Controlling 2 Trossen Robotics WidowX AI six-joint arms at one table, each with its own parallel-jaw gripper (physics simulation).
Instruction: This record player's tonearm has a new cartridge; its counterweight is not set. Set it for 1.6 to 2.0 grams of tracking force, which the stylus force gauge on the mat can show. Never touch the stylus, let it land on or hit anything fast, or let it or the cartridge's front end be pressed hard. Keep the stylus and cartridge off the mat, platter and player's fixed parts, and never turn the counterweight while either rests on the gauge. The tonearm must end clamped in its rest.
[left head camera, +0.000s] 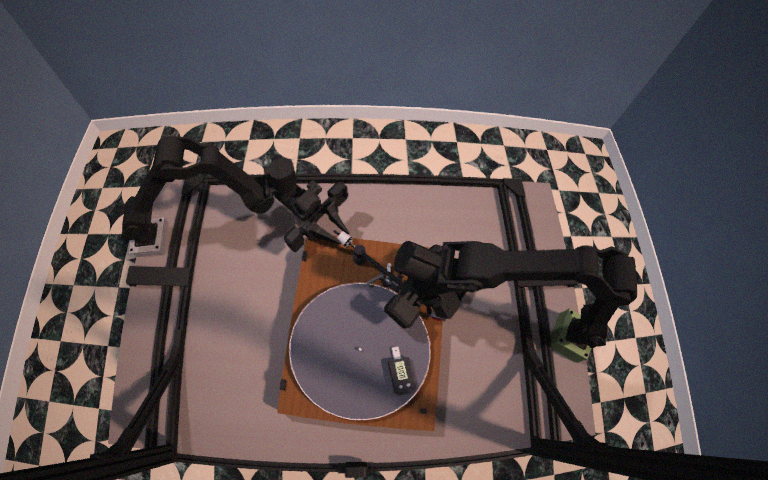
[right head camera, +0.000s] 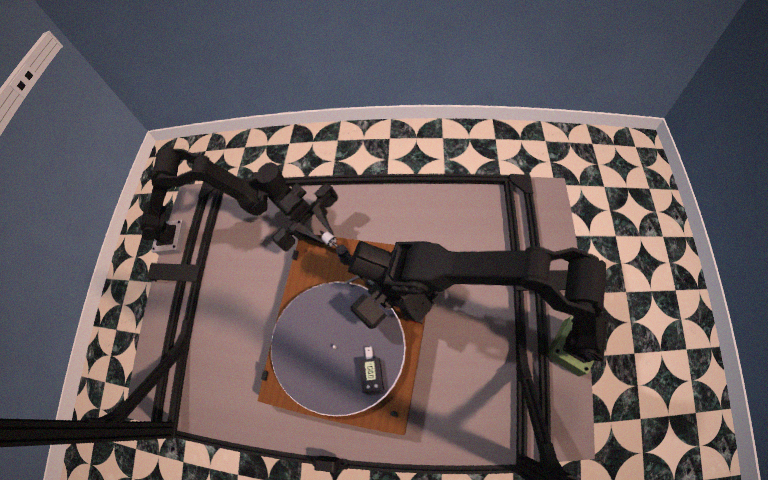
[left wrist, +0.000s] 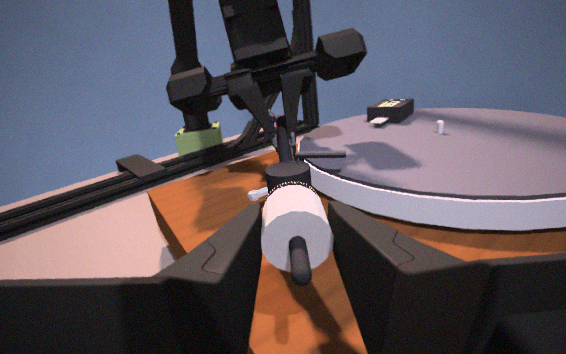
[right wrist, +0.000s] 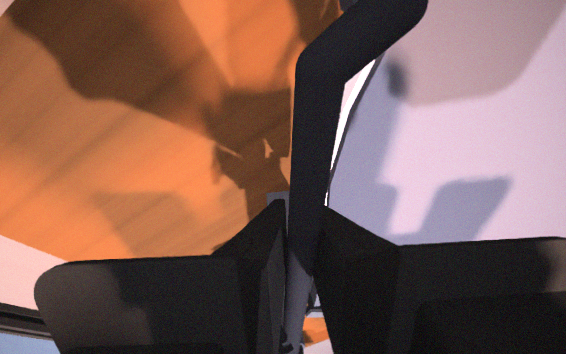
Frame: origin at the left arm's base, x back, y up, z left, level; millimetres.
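Seen in the pictures: left gripper, fingertip midpoint: (left head camera: 344, 238) (right head camera: 328, 238) (left wrist: 294, 213); right gripper, fingertip midpoint: (left head camera: 402, 291) (right head camera: 382, 291); left arm's base at its link origin: (left head camera: 146, 235) (right head camera: 166, 235); right arm's base at its link origin: (left head camera: 578, 333) (right head camera: 579, 344) (left wrist: 198, 128).
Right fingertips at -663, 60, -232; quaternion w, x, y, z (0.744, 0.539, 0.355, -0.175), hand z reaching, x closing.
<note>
Offsets run from my right fingertips to a thing's top centre, as dx, dy, dz. "*": to the spot under its first point. Level surfaces: height alone.
The pale counterweight {+114, +40, +125} (left head camera: 344, 238) (right head camera: 328, 238) (left wrist: 296, 227) sits on the rear end of the dark tonearm (left head camera: 373, 264) (left wrist: 283, 145) (right wrist: 316, 130). My left gripper (left wrist: 294, 213) is shut on the counterweight, one finger on each side. My right gripper (left wrist: 288, 157) (right wrist: 293, 209) has its fingers nearly together, with the thin tonearm tube between them, forward of the pivot. The cartridge, stylus and arm rest are hidden or cannot be made out. The black stylus force gauge {+31, +24, -171} (left head camera: 401, 370) (right head camera: 370, 370) (left wrist: 391, 111) lies on the grey mat {dy +3} (left head camera: 322, 362) (right head camera: 303, 362) with its display lit; its digits are too blurred to read.
The wooden player base {* +51, -23, -286} (left head camera: 396, 423) (right head camera: 368, 421) lies beneath both grippers. The spindle {* +109, +16, -120} (left head camera: 359, 349) (left wrist: 440, 127) stands at the platter's centre. A thin dark bar {+59, +21, +28} (left wrist: 322, 154) reaches over the platter edge near the tonearm. A small pale lever {+19, -5, +67} (left wrist: 257, 194) stands beside the pivot.
</note>
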